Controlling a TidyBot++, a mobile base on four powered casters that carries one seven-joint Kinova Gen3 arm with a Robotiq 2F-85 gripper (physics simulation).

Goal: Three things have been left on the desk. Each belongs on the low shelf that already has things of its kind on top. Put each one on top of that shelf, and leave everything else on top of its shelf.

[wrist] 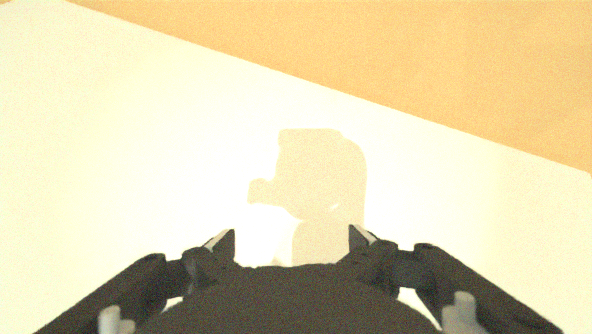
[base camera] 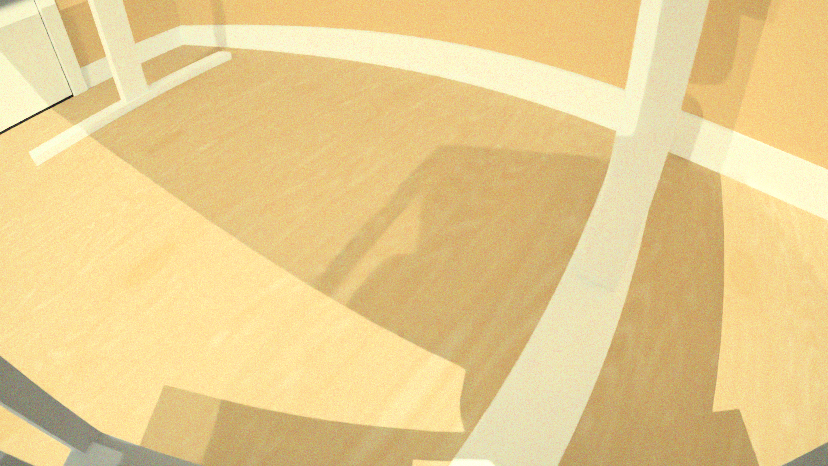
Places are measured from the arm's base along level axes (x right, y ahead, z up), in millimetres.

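Pixels of known places: gripper, fingertip midpoint: (wrist: 292, 239).
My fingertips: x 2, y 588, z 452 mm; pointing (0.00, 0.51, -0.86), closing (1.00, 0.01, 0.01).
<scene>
Behind a point stands the place of what it marks.
My gripper (wrist: 292, 239) {y 588, x 2, z 452 mm} is open and nothing shows between its fingers. It hangs over the bright white desk top (wrist: 125, 130) {y 812, x -305, z 323 mm} in the wrist view, and the shadow of the arm and gripper falls on the desk in front of the fingers. The desk's edge runs slanting from upper left to the right side. None of the three things shows in either view, and neither do the low shelves. The gripper does not show in the base camera view.
In the base camera view a white desk leg (base camera: 661, 69) {y 402, x 175, z -125 mm} with a long foot stands close at the right. A second white leg (base camera: 118, 52) {y 1004, x -887, z -225 mm} stands at the far left, near a pale panel (base camera: 28, 63) {y 1124, x -1475, z -210 mm}. A white skirting board (base camera: 347, 49) {y 1174, x -264, z -365 mm} runs along the orange wall (base camera: 405, 17) {y 1095, x -100, z -260 mm}.
</scene>
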